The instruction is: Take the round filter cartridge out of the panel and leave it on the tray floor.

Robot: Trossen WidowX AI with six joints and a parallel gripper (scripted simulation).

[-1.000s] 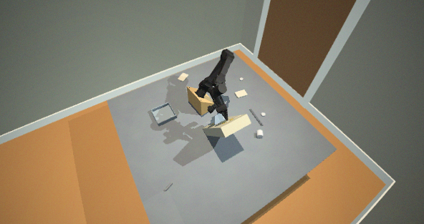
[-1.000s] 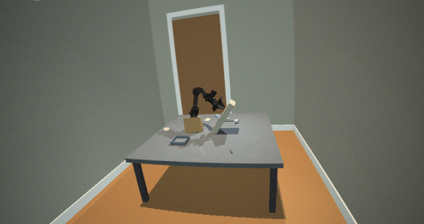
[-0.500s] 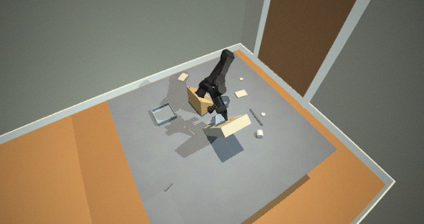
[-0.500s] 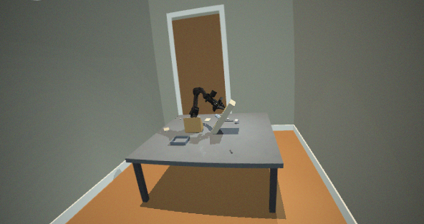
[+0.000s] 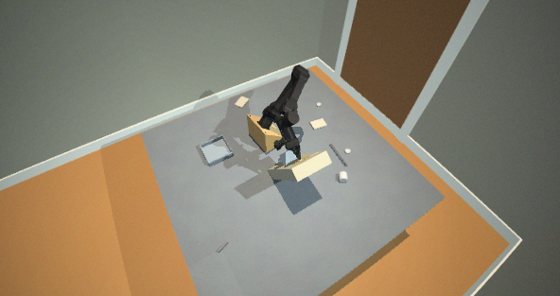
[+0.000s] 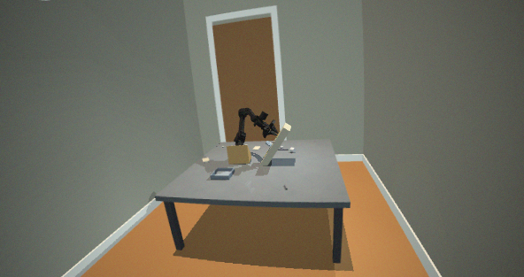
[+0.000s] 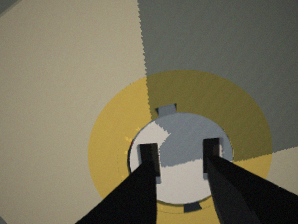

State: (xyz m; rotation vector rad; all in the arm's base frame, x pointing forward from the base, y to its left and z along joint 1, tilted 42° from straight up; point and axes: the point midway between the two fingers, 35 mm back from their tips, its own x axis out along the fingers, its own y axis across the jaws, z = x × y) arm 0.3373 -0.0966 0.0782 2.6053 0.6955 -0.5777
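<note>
My gripper tip is 2 cm short of the filter cartridge and 1 cm above it. Also, from my gripper tip: blue-grey tray (44 cm behind, 26 cm to the right, 24 cm below); then cream service panel (9 cm below, 3 cm behind).
</note>
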